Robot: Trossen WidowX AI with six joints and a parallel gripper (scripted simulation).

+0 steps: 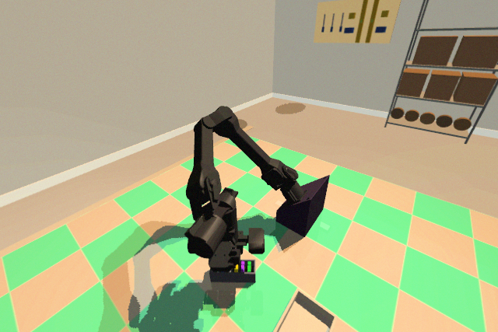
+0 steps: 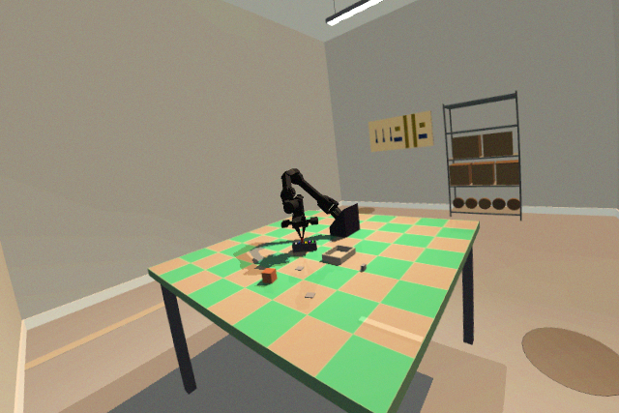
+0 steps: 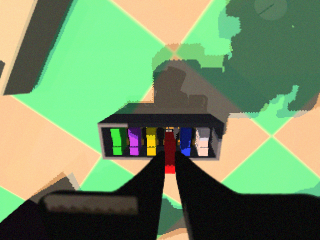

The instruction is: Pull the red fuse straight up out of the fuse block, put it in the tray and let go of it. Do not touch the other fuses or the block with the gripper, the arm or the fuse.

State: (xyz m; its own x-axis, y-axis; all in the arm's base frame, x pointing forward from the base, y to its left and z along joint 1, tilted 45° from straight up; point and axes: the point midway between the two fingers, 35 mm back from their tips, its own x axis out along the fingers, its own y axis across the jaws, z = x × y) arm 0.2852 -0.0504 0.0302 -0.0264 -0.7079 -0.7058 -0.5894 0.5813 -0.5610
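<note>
The blue fuse is 10 mm ahead of my gripper tip, 10 mm to the right of it and 40 mm below it. The rest, counted from my gripper tip: yellow fuse (10 mm behind, 10 mm to the left, 40 mm below); white fuse (20 mm ahead, 30 mm to the right, 40 mm below); red fuse (10 mm below).
</note>
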